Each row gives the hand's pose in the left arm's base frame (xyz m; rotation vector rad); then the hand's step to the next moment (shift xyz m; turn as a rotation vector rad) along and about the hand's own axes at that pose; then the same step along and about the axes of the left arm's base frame.
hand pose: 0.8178 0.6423 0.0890 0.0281 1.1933 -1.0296
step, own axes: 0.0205 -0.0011 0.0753 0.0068 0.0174 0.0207
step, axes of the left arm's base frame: 0.0553 -0.0525 0.0167 0.0270 -0.0051 -0.0048
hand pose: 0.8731 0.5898 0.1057 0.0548 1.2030 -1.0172
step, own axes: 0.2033 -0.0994 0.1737 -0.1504 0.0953 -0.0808
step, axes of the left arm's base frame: 0.0610 -0.2755 -0.0422 0.0049 0.1911 0.0409
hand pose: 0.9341 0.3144 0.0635 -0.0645 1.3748 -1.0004
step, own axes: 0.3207 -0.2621 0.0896 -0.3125 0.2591 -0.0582
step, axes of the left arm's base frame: -0.1109 -0.4021 -0.0749 0.1342 0.3795 0.0784
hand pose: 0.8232 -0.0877 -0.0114 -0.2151 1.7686 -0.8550
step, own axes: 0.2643 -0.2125 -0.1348 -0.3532 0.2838 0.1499
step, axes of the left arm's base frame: -0.2752 -0.2352 -0.0461 0.3409 0.3275 0.0657
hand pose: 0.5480 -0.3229 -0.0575 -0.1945 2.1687 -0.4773
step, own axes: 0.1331 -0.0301 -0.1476 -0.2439 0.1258 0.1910
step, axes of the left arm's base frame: -0.1988 -0.0289 -0.0068 0.3031 0.1387 0.0267
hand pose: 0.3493 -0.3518 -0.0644 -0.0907 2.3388 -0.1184
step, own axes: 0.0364 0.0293 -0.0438 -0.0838 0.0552 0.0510
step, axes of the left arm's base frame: -0.0576 0.0279 0.0012 0.0933 0.0604 0.0180
